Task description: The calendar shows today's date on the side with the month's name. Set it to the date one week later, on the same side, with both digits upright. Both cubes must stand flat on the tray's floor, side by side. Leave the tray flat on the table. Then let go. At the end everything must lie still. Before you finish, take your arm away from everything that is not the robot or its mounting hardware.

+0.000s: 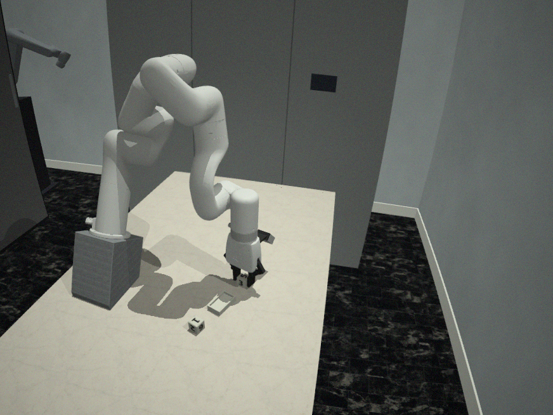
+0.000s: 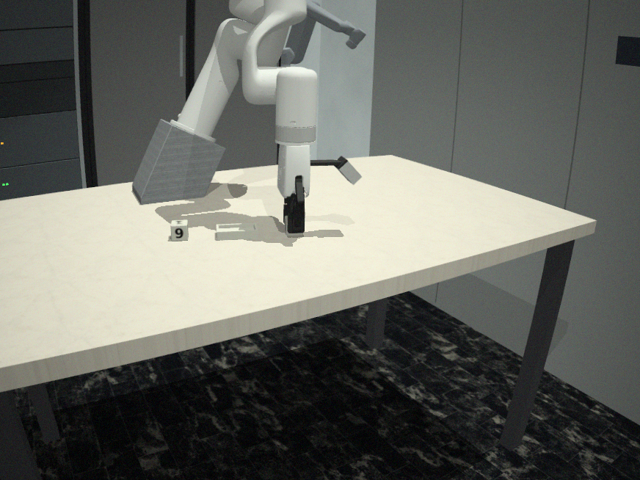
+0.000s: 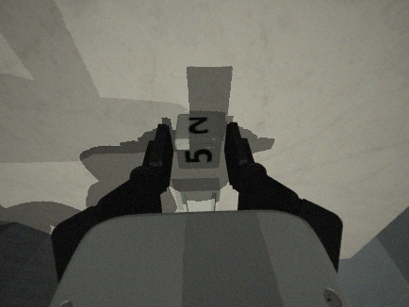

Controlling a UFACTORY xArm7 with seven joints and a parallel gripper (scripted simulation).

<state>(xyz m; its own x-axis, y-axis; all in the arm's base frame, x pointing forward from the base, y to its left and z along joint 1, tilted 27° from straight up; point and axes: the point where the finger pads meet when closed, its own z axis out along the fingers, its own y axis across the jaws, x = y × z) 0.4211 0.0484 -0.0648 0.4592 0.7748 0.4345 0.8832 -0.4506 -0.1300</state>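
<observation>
Right now the tray is 5 cm behind my hand, 10 cm to the right of it and 2 cm below it. From my hand the other things lie so: digit cube: 10 cm behind, 20 cm to the right, 1 cm below.
</observation>
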